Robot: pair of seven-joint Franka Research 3 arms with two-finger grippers.
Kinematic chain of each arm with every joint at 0, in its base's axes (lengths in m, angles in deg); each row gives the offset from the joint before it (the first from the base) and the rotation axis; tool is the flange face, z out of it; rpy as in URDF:
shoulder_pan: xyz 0 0 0.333 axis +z
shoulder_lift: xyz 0 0 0 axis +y
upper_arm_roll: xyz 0 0 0.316 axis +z
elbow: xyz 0.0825 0 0 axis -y
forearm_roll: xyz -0.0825 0 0.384 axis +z
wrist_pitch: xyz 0 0 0 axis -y
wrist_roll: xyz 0.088 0 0 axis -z
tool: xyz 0 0 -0.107 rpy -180 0 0
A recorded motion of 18 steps. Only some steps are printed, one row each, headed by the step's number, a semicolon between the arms.
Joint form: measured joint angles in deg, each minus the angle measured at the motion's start. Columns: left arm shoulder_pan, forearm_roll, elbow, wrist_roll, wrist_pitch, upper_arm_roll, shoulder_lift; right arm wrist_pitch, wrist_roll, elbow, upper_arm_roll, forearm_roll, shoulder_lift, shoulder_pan.
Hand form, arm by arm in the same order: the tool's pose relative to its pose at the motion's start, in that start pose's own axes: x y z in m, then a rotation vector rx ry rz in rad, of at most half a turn. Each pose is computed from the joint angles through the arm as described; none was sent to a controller.
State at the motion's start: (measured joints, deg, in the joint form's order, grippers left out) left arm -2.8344 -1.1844 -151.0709 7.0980 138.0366 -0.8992 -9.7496; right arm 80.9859 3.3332 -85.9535 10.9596 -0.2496 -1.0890 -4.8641
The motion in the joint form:
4: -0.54 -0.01 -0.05 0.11 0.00 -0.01 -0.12; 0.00 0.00 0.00 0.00 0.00 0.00 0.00
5: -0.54 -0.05 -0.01 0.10 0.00 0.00 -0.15; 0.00 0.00 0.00 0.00 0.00 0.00 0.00
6: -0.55 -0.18 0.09 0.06 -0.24 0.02 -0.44; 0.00 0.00 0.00 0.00 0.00 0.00 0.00
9: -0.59 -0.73 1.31 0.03 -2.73 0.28 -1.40; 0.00 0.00 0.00 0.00 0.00 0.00 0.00
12: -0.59 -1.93 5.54 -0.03 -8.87 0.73 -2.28; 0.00 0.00 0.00 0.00 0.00 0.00 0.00
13: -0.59 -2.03 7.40 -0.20 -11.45 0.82 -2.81; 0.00 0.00 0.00 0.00 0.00 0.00 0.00
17: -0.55 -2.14 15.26 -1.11 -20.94 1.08 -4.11; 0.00 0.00 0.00 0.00 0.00 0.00 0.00
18: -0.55 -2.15 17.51 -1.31 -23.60 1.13 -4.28; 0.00 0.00 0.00 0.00 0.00 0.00 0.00
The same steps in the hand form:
4: 0.0001 0.0040 -0.0005 0.0006 0.0011 0.0114; 0.0000 0.0000 0.0000 0.0000 0.0000 0.0000
5: 0.0004 0.0039 -0.0010 0.0002 0.0023 0.0105; 0.0000 0.0000 0.0000 0.0000 0.0000 0.0000
6: 0.0006 0.0039 -0.0034 -0.0011 0.0051 0.0081; 0.0000 0.0000 0.0000 0.0000 0.0000 0.0000
9: 0.0028 0.0025 -0.0154 -0.0099 0.0008 -0.0024; 0.0000 0.0000 0.0000 0.0000 0.0000 0.0000
12: 0.0135 -0.0005 -0.0440 -0.0321 -0.0145 -0.0221; 0.0000 0.0000 0.0000 0.0000 0.0000 0.0000
13: 0.0175 -0.0011 -0.0583 -0.0357 -0.0175 -0.0258; 0.0000 0.0000 0.0000 0.0000 0.0000 0.0000
17: 0.0319 -0.0031 -0.1161 -0.0441 -0.0225 -0.0400; 0.0000 0.0000 0.0000 0.0000 0.0000 0.0000
18: 0.0349 -0.0034 -0.1317 -0.0461 -0.0266 -0.0421; 0.0000 0.0000 0.0000 0.0000 0.0000 0.0000

